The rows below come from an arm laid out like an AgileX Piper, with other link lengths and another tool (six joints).
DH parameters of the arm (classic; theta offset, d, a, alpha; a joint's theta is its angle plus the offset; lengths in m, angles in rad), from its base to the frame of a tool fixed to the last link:
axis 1: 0 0.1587 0 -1.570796
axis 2: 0.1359 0 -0.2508 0
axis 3: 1.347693 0 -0.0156 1.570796
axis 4: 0 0.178 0 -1.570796
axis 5: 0 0 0 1.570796
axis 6: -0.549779 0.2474 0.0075 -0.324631
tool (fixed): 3.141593 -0.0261 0 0
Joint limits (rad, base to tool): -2.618..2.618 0..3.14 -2.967..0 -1.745..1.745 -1.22..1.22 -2.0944..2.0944
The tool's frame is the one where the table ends.
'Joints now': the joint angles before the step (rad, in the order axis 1, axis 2, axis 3, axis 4, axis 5, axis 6). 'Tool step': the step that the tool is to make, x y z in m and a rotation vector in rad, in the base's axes. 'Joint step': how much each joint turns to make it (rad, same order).
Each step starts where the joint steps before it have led.
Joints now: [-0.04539 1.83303 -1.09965 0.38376 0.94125 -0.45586]
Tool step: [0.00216 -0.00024 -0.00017 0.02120 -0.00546 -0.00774]
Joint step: [-0.01886 0.00584 0.00002 0.02793 -0.00090 -0.02978]
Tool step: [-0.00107 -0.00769 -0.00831 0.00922 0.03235 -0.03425]
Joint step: [-0.03616 0.03445 -0.00003 0.00806 0.00093 -0.00699]
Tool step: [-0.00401 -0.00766 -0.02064 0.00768 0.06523 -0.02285]
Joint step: [-0.03208 0.08214 0.00002 0.00353 -0.01220 -0.01622]
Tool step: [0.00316 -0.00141 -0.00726 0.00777 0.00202 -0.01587]
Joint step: [-0.01061 0.02936 0.00001 0.01846 -0.02325 -0.01561]
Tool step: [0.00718 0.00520 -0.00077 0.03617 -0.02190 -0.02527]
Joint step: [-0.00909 0.01199 0.00001 0.06099 -0.01757 -0.03570]
